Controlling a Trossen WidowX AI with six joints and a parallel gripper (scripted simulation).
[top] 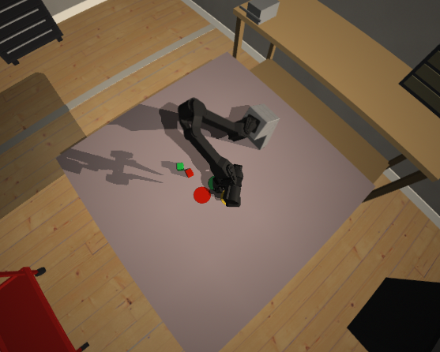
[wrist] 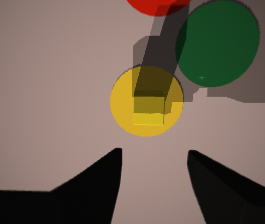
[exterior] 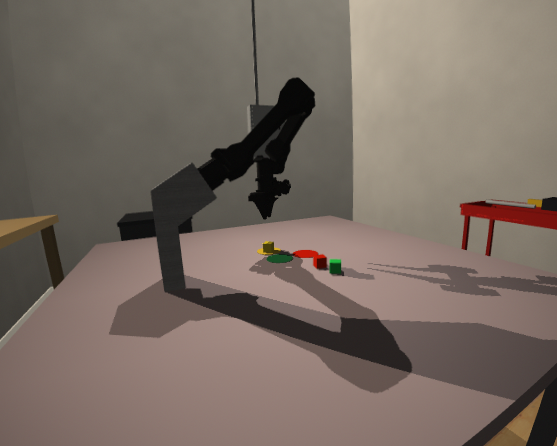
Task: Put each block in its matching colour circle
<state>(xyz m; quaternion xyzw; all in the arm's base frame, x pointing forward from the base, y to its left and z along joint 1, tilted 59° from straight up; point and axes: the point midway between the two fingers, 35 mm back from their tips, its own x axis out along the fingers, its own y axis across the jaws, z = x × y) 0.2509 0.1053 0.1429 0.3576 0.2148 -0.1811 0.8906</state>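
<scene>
Right now the red block is 25 cm to the right of my hand, 14 cm below it and 1 cm behind it. Also, from my hand: yellow block 14 cm below; green circle 16 cm below, 9 cm to the right, 4 cm behind; yellow circle 16 cm below.
</scene>
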